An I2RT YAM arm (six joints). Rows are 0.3 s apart.
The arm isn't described. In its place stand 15 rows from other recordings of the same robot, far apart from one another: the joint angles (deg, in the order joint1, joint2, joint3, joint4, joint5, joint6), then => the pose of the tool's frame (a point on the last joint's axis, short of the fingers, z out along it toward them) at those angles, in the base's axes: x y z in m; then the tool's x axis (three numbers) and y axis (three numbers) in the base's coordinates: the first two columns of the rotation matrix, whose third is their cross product.
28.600 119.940 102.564 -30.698 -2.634 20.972 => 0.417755 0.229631 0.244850 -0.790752 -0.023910 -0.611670 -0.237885 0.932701 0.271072
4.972 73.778 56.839 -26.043 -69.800 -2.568 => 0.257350 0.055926 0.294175 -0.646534 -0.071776 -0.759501 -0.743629 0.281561 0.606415
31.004 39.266 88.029 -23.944 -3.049 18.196 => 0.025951 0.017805 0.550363 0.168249 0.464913 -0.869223 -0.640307 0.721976 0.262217
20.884 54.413 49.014 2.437 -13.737 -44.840 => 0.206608 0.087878 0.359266 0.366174 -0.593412 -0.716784 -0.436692 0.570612 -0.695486
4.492 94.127 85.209 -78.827 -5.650 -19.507 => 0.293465 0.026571 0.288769 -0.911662 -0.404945 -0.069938 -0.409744 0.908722 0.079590
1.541 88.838 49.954 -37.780 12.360 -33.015 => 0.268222 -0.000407 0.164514 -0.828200 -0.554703 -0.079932 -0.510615 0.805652 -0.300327
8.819 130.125 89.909 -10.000 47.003 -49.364 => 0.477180 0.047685 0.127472 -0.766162 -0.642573 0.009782 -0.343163 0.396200 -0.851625
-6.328 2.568 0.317 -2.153 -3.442 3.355 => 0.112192 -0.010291 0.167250 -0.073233 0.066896 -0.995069 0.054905 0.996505 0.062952
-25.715 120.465 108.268 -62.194 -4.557 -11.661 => 0.393558 -0.186394 0.242487 -0.933356 0.225865 -0.278984 0.229346 0.973128 0.020557
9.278 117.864 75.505 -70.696 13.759 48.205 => 0.319481 0.043612 0.126249 -0.790495 0.604603 0.097844 0.511382 0.739464 -0.437813
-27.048 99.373 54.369 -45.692 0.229 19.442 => 0.246926 -0.126235 0.133556 -0.688435 0.725228 0.010124 0.725188 0.688506 -0.007812
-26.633 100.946 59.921 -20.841 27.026 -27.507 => 0.300422 -0.168753 0.163927 -0.972057 0.027213 -0.233161 0.159986 0.803652 -0.573190
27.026 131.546 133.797 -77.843 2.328 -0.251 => 0.414708 0.209919 0.274537 -0.860826 -0.444018 -0.248650 -0.448792 0.892721 -0.040432
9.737 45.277 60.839 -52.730 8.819 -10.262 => 0.140040 0.018493 0.358646 -0.577603 -0.277732 -0.767619 -0.152048 0.960491 -0.233105
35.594 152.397 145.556 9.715 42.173 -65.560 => 0.505556 0.332471 0.271246 -0.086813 -0.891878 -0.443866 0.084238 0.437380 -0.895322
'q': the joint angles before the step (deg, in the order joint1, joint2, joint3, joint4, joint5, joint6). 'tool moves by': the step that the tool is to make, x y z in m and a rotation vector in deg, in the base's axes. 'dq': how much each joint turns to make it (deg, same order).
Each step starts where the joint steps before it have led.
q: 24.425, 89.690, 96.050, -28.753, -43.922, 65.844
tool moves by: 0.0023, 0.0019, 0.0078, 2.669, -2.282, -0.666
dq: 0.146, 0.000, 0.003, 4.782, 0.256, 2.314
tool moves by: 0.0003, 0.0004, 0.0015, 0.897, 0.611, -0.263
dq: 0.037, 0.006, 0.015, 0.870, -0.029, 1.536
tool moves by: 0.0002, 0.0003, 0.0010, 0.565, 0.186, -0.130
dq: 0.030, -0.006, -0.028, 0.673, -0.014, 0.847
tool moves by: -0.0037, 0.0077, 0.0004, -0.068, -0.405, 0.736
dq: 1.447, 0.023, 0.016, 0.315, 0.749, -0.042
